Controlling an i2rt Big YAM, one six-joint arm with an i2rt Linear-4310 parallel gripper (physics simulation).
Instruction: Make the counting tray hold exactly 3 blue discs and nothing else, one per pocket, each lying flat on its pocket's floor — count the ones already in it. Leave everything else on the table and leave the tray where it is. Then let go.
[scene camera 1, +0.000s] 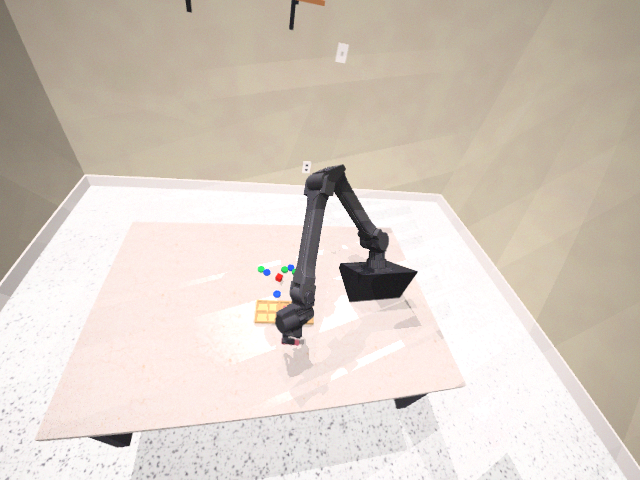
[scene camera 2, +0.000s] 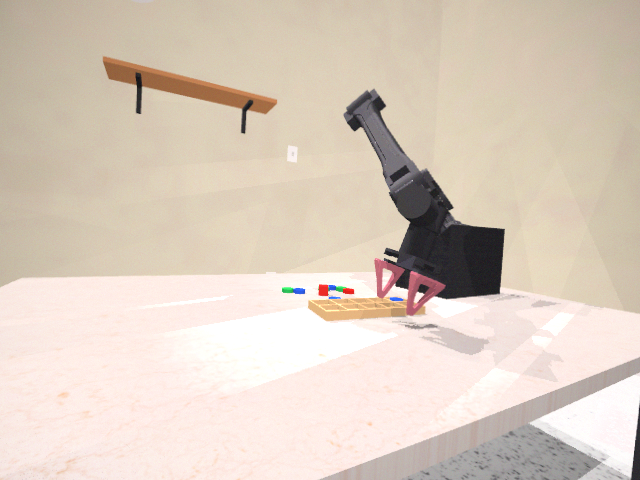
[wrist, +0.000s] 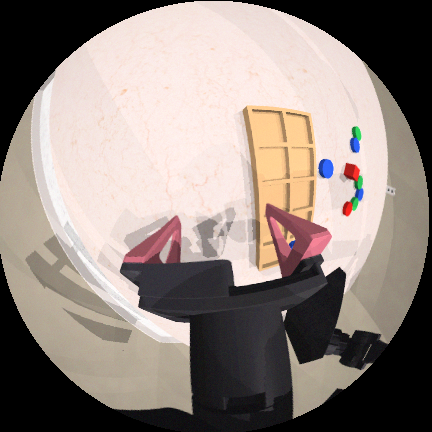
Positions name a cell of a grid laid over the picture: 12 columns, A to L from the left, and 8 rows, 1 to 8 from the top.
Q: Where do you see my gripper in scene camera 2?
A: At H6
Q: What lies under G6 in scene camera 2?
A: A wooden counting tray.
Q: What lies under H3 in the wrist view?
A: A wooden counting tray.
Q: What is my gripper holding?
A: Nothing.
